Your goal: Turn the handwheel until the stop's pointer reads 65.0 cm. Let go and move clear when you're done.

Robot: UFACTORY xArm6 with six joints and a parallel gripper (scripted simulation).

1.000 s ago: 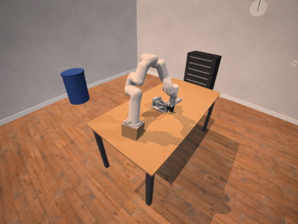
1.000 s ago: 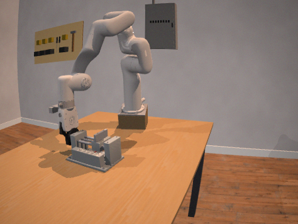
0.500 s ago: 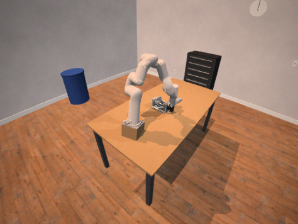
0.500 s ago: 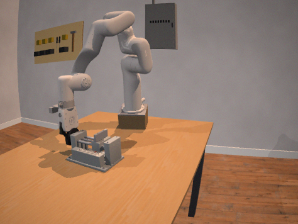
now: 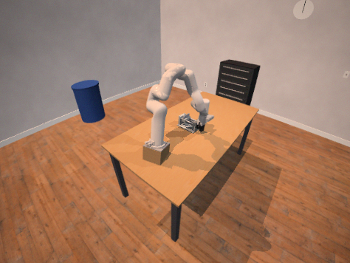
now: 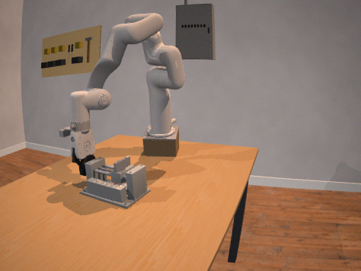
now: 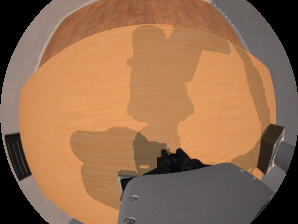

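Now: hand 2 cm to the right of the black handwheel. Round my hand: grey stop fixture: 1 cm behind, 19 cm to the left, 4 cm above.
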